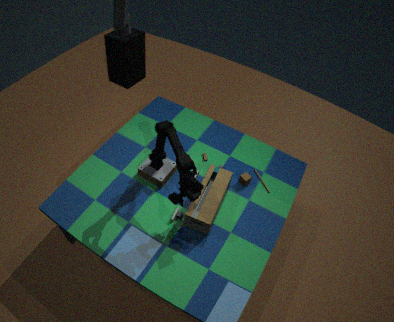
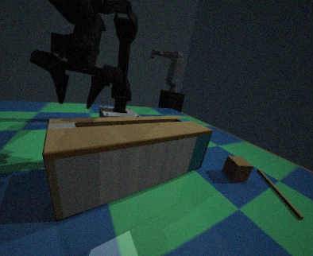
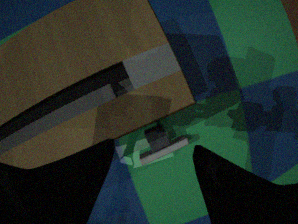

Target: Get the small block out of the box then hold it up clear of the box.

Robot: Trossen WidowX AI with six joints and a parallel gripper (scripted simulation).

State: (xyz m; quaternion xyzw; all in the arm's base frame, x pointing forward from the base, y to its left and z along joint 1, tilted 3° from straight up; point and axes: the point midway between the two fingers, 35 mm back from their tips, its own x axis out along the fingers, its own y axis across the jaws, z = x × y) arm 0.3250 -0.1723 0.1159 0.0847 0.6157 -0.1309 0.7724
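Now: the dark object 140 mm below my gripper tip, 30 mm behind it and 10 mm to the right of it. Also, from my gripper tip: brown block (440 mm to the left, 160 mm ahead, 130 mm below); then box (150 mm to the left, 90 mm below, 20 mm ahead).
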